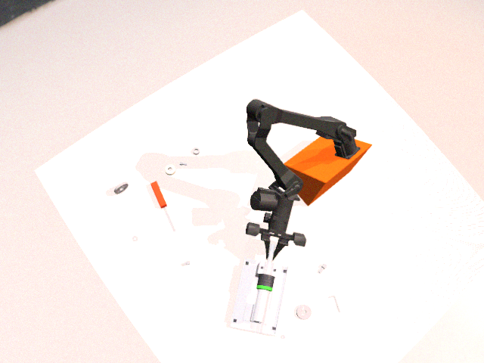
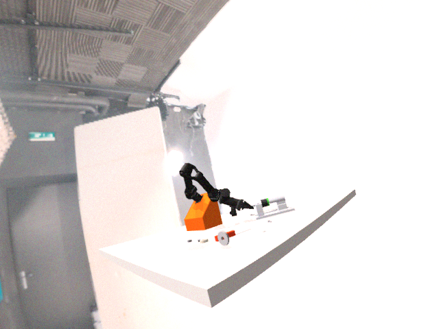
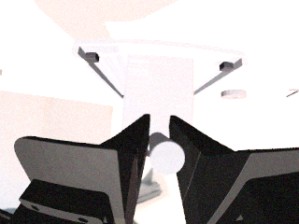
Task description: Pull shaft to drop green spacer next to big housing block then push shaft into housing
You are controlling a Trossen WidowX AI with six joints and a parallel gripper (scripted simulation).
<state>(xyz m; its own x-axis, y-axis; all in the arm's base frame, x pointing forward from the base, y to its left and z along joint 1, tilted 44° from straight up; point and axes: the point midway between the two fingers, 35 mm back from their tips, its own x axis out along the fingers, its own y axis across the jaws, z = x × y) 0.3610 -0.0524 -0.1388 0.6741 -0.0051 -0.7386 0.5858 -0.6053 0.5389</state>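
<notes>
Now: the green spacer 8 cm ahead of my gripper tip, 5 cm to the left of it and 2 cm above it. The rest, counted from my gripper tip: bolt (13 cm behind, 14 cm to the left, 6 cm below); then shaft (4 cm ahead, 3 cm to the left, 2 cm above).
</notes>
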